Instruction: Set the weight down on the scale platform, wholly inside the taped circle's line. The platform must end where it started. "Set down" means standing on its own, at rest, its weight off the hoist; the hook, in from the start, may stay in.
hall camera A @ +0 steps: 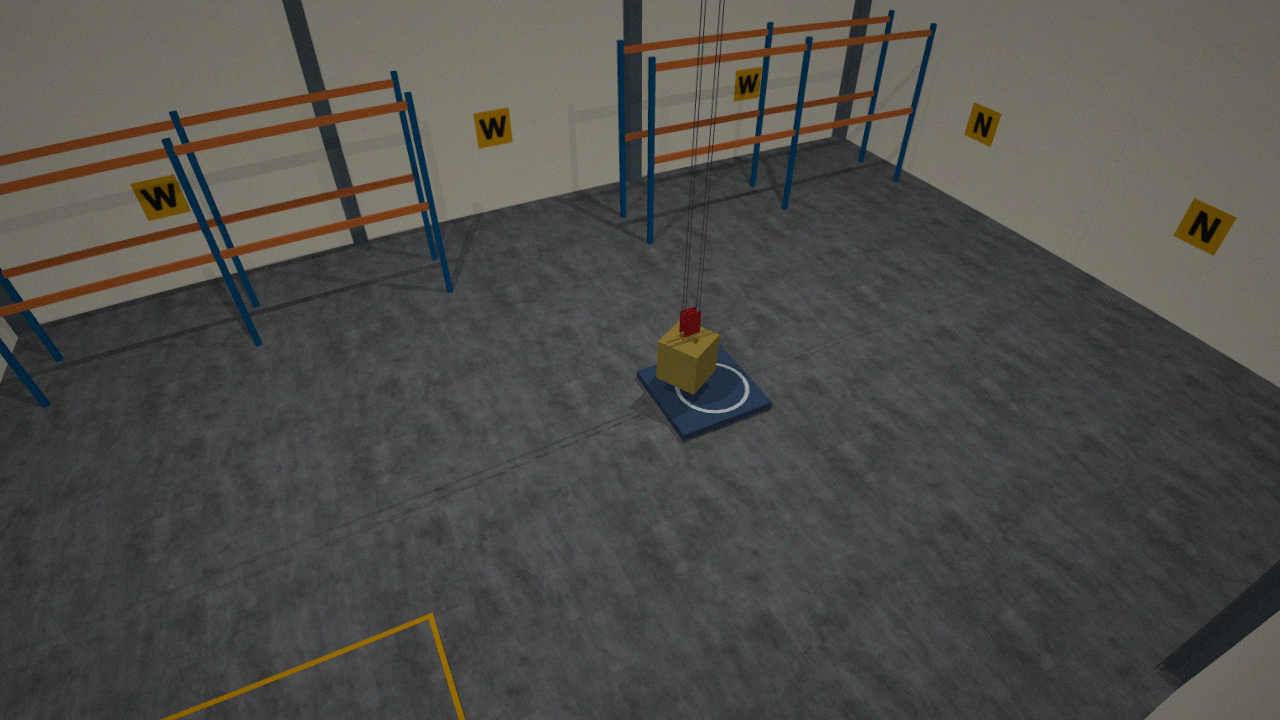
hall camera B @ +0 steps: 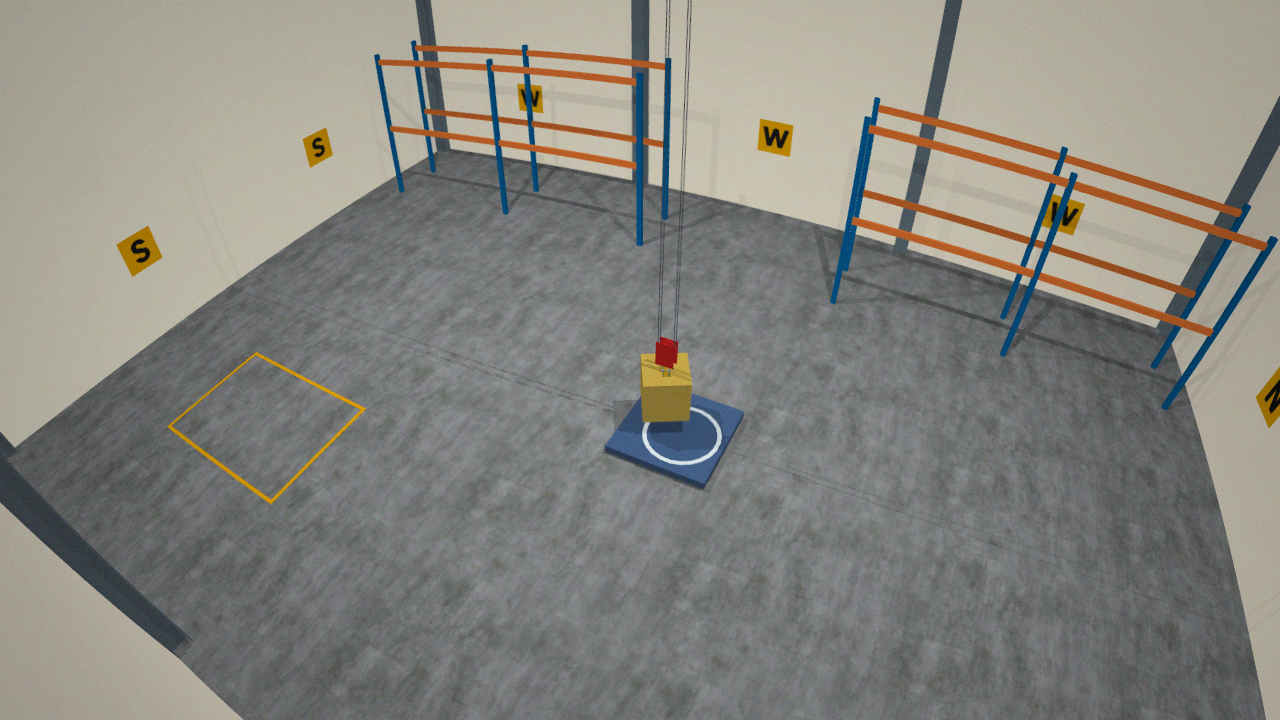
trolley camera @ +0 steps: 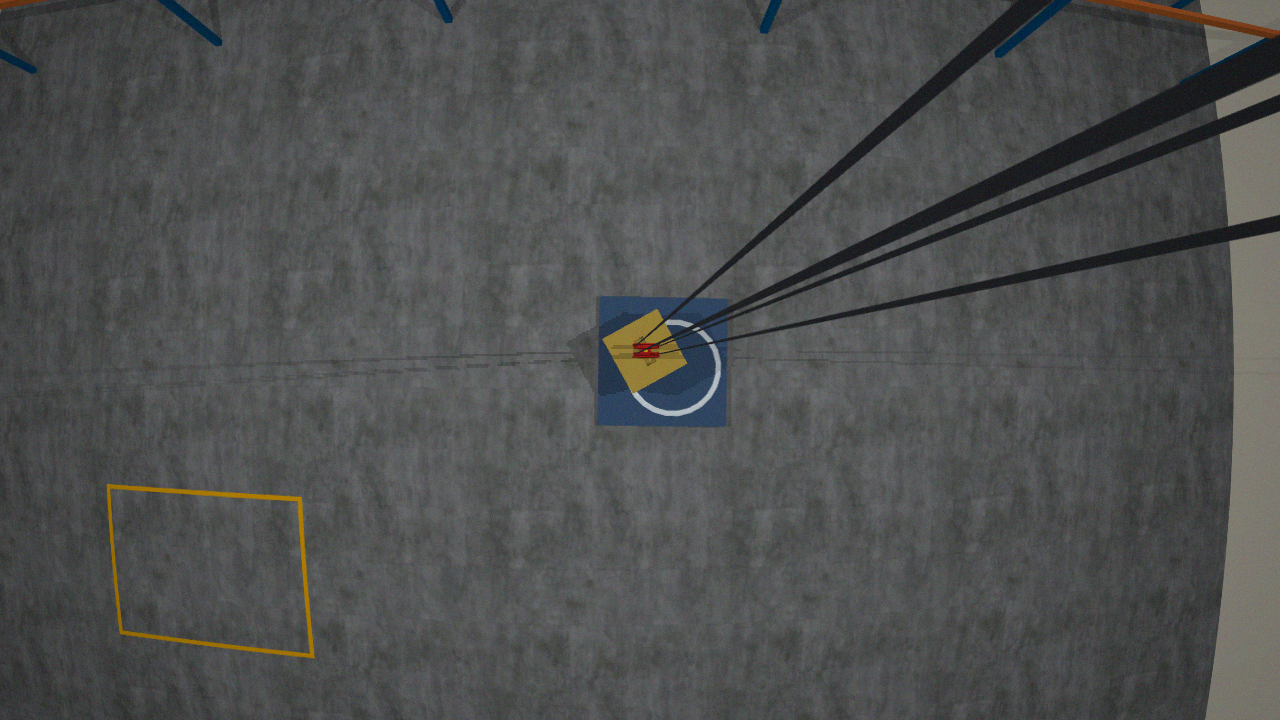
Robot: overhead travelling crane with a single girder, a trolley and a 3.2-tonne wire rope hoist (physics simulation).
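Observation:
The yellow weight (hall camera A: pixel 684 368) (hall camera B: pixel 665 402) (trolley camera: pixel 631 368) hangs upright, low over the blue scale platform (hall camera A: pixel 682 423) (hall camera B: pixel 622 445) (trolley camera: pixel 711 413), with its shadow on the platform below it. My hook (hall camera A: pixel 689 337) (hall camera B: pixel 665 370) (trolley camera: pixel 646 351), under the red block, is in the top of the weight, and the ropes run straight up from it. In the trolley view the weight is turned relative to the platform and covers the upper left part of the white taped circle (hall camera A: pixel 747 388) (hall camera B: pixel 719 436) (trolley camera: pixel 718 368), reaching out past its line toward the platform's left edge.
Blue and orange racks (hall camera A: pixel 650 152) (hall camera B: pixel 640 161) stand along the W wall, with a second rack (hall camera A: pixel 429 192) (hall camera B: pixel 1038 264) farther along it. A yellow outlined rectangle (hall camera A: pixel 295 671) (hall camera B: pixel 317 455) (trolley camera: pixel 204 492) is marked on the floor, away from the platform.

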